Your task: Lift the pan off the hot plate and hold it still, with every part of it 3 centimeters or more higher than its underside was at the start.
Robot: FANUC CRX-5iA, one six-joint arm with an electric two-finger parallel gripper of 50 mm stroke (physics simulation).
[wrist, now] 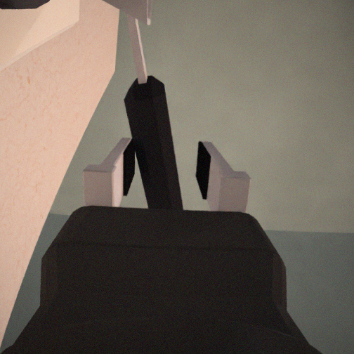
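The pan's black handle (154, 145) runs up the middle of the wrist view, tilted a little to the left, with a thin pale metal shank (138, 52) leading to the pan's grey body (135, 9), of which a small part shows at the top edge. My gripper (165, 157) is open. Its two fingers stand on either side of the handle; the left pad is very near it, and a wider gap lies on the right. Whether the left pad touches the handle I cannot tell. The handle's near end is hidden behind the gripper's dark housing.
A pale speckled table top (45, 135) fills the left side, with its edge running diagonally down to the lower left. A cream block-like object (42, 25) stands at the upper left, with a dark round shape (22, 3) on it, cut by the frame. Greenish-grey floor lies beyond the edge.
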